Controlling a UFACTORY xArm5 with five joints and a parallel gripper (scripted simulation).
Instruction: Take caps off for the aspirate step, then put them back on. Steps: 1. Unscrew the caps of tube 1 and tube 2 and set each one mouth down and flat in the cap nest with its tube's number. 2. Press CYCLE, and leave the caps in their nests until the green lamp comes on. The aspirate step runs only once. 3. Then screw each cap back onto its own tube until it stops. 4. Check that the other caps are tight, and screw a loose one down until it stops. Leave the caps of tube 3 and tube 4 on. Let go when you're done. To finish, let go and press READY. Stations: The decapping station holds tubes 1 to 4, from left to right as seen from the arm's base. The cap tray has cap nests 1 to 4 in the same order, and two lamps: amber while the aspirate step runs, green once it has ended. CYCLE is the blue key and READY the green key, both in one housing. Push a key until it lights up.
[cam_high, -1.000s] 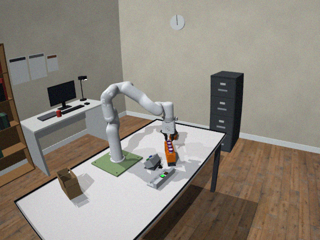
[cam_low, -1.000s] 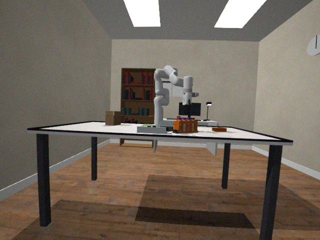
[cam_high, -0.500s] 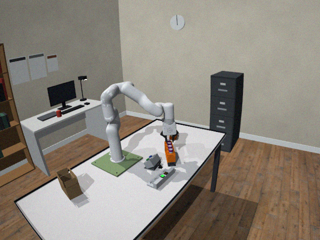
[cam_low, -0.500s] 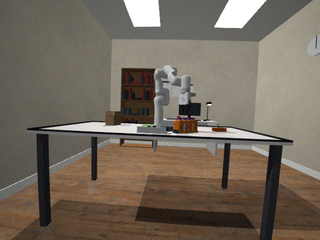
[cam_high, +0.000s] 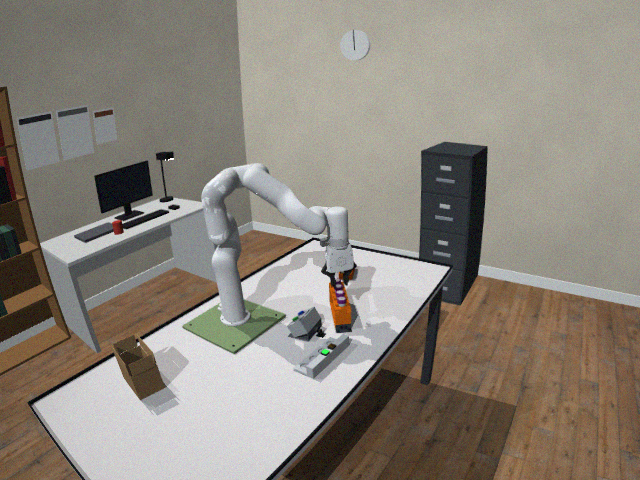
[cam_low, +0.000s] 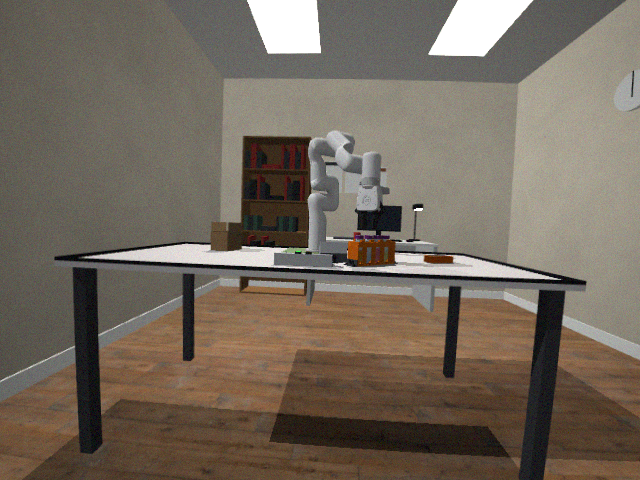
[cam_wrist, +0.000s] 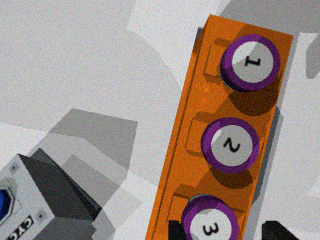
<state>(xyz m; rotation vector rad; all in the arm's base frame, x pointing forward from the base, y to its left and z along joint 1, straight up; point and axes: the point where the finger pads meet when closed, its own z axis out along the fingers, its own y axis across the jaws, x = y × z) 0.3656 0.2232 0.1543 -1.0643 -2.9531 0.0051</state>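
The cap 4 is 30 mm ahead of my hand, 40 mm to the right of it and 50 mm below it. From my hand the other things lie so: purple cap marked 2: 30 mm behind, 40 mm to the left, 50 mm below; then purple cap marked 1: 60 mm behind, 80 mm to the left, 50 mm below; then blue cycle key: 100 mm behind, 120 mm to the right, 100 mm below.
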